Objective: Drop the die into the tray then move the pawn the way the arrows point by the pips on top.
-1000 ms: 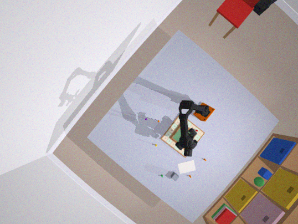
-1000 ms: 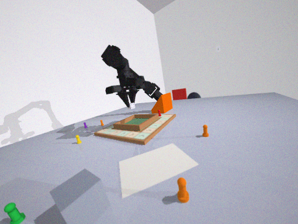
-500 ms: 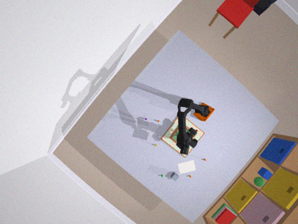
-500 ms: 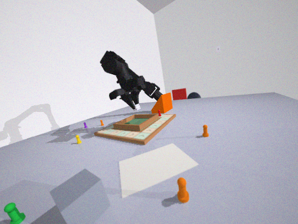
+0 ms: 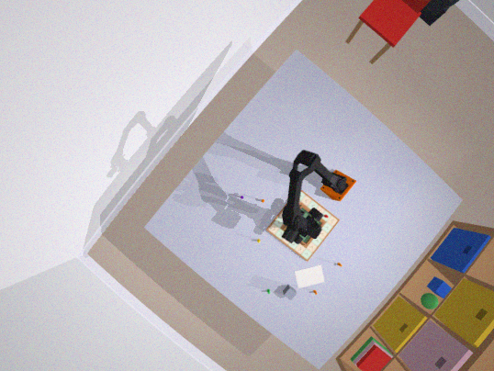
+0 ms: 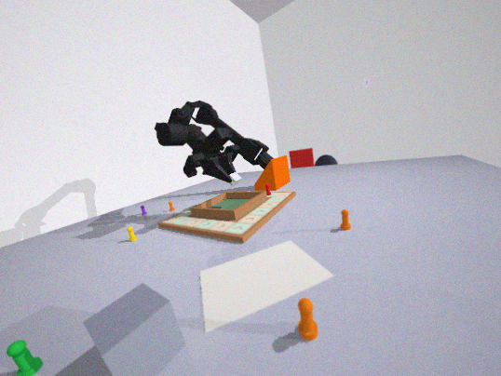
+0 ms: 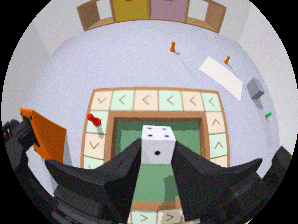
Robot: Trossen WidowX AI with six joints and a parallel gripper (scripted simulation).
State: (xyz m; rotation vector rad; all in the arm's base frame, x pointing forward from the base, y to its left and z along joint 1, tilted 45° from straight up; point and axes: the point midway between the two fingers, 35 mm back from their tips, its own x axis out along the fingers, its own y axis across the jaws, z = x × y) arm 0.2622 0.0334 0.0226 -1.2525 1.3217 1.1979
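Now: the red pawn 11 cm behind my gripper tip, 6 cm below it and 3 cm to the left of it. The rest, counted from my gripper tip: white die (right at my gripper tip); dice tray (8 cm below, 3 cm to the right, 1 cm ahead); yellow pawn (23 cm ahead, 15 cm to the right, 7 cm below).
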